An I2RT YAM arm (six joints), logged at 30 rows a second.
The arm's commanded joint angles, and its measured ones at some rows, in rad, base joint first. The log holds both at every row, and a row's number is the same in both.
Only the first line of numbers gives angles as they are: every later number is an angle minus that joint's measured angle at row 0.
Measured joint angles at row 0:
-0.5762 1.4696 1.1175 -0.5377 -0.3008 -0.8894
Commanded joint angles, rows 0 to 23:
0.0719 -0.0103 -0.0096 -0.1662 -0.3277 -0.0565
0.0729 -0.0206 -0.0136 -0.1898 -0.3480 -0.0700
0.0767 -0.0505 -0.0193 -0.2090 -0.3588 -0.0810
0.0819 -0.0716 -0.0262 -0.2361 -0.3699 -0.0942
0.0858 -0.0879 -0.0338 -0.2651 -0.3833 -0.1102
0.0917 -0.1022 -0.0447 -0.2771 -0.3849 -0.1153
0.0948 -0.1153 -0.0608 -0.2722 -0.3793 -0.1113
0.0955 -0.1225 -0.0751 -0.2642 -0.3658 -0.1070
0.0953 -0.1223 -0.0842 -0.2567 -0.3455 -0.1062
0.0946 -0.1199 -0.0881 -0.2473 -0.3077 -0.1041
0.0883 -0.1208 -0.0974 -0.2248 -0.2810 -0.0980
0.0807 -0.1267 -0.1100 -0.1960 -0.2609 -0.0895
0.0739 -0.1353 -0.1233 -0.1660 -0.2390 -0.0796
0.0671 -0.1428 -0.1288 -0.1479 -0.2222 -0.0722
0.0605 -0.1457 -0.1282 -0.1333 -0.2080 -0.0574
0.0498 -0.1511 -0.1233 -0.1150 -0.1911 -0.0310
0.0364 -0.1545 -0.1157 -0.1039 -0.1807 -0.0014
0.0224 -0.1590 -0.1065 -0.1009 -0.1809 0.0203
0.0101 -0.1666 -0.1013 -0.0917 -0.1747 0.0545
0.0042 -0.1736 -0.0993 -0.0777 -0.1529 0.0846
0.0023 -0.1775 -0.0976 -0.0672 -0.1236 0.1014
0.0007 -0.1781 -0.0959 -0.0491 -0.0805 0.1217
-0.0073 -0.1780 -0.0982 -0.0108 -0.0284 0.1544
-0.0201 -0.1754 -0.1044 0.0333 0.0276 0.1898
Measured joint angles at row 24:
-0.0027 -0.1461 -0.1243 -0.0729 -0.0923 0.0755
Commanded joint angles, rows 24 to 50:
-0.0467 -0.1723 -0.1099 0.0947 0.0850 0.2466
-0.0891 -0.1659 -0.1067 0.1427 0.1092 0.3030
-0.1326 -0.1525 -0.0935 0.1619 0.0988 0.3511
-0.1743 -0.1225 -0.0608 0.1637 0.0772 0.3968
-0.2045 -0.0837 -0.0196 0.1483 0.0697 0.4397
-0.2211 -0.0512 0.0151 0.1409 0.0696 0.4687
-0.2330 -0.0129 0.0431 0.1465 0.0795 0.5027
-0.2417 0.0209 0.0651 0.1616 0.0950 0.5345
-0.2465 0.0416 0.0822 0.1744 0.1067 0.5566
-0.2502 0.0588 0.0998 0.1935 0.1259 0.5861
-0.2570 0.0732 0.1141 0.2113 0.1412 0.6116
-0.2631 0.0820 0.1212 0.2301 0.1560 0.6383
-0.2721 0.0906 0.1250 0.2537 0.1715 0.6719
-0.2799 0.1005 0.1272 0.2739 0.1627 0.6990
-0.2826 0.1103 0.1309 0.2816 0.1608 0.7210
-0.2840 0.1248 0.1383 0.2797 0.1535 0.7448
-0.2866 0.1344 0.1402 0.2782 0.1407 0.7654
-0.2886 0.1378 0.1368 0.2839 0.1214 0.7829
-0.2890 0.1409 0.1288 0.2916 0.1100 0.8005
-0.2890 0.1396 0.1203 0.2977 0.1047 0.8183
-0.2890 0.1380 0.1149 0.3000 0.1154 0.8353
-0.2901 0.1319 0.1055 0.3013 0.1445 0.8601
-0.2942 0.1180 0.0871 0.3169 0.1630 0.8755
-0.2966 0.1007 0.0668 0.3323 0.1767 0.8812
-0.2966 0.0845 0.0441 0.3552 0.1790 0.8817
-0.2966 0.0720 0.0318 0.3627 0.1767 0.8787
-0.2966 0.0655 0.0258 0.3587 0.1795 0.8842
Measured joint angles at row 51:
-0.2888 0.1141 0.0538 0.3094 0.1530 0.8244
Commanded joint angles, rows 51 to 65:
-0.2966 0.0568 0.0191 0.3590 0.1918 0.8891
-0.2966 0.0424 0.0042 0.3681 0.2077 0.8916
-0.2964 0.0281 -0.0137 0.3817 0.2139 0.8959
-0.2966 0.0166 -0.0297 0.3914 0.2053 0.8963
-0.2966 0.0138 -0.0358 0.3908 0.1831 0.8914
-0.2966 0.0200 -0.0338 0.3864 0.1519 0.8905
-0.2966 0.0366 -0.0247 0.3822 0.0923 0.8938
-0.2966 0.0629 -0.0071 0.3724 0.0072 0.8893
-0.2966 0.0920 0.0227 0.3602 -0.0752 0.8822
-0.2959 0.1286 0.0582 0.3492 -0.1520 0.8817
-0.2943 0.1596 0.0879 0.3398 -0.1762 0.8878
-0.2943 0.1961 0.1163 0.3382 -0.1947 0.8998
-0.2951 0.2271 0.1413 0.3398 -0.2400 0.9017
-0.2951 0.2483 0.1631 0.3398 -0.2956 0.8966
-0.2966 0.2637 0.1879 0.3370 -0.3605 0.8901
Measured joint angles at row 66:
-0.2934 0.2236 0.1152 0.3124 -0.1419 0.8774
